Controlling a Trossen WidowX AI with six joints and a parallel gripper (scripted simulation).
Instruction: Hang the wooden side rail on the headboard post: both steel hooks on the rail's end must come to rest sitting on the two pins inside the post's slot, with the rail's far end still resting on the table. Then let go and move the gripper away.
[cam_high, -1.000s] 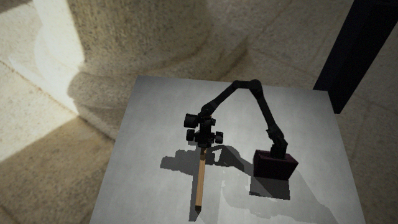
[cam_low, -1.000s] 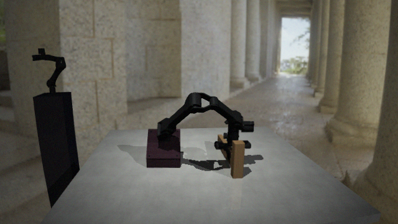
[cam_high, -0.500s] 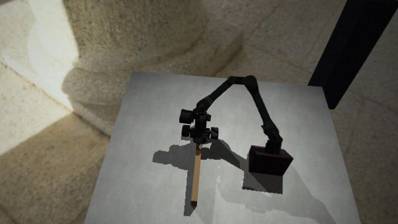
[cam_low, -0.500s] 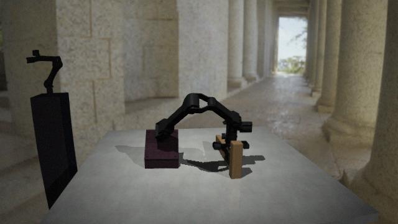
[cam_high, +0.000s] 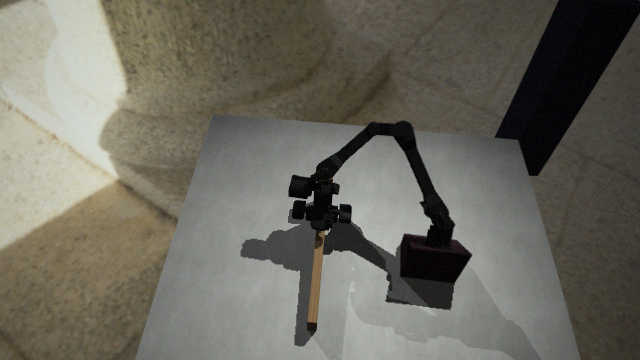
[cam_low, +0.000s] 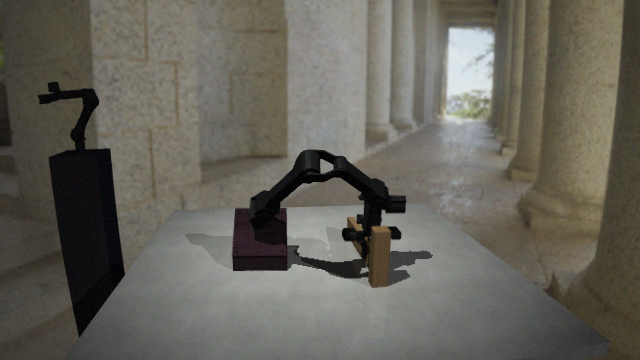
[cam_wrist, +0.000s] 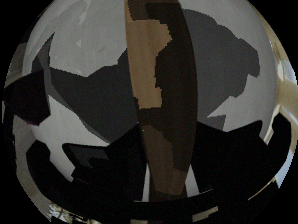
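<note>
Right now the wooden headboard post is 110 mm to the right of my gripper tip, 40 mm above it and 10 mm behind it.
</note>
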